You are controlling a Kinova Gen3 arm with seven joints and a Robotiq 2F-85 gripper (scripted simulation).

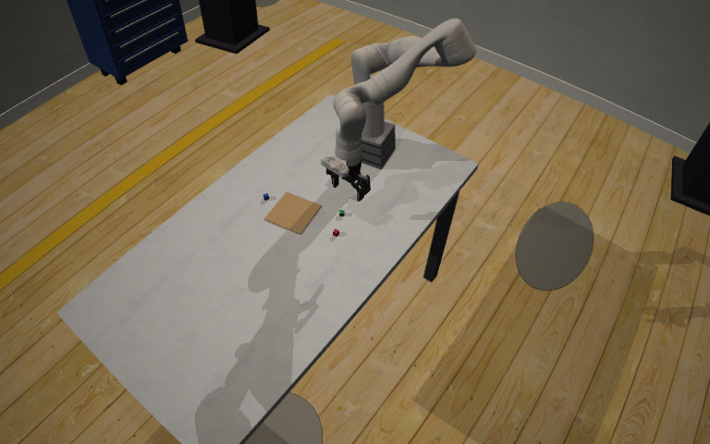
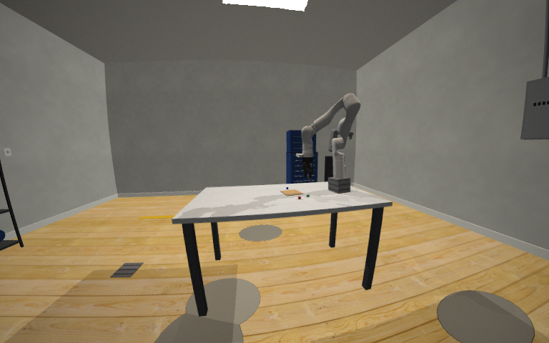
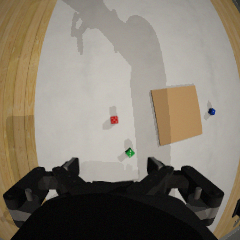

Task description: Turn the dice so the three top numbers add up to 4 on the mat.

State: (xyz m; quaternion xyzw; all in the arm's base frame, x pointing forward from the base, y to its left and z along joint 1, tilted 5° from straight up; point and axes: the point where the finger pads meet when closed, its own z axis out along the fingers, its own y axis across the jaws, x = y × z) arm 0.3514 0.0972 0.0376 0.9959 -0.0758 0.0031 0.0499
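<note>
Right now the red die is 150 mm below my hand, 50 mm ahead of it and 10 mm to the right of it. The rest, counted from my hand: blue die: 300 mm to the right, 150 mm below, 30 mm ahead; tan mat: 180 mm to the right, 160 mm below, 40 mm ahead; green die: 150 mm below, 40 mm to the right, 30 mm behind.
</note>
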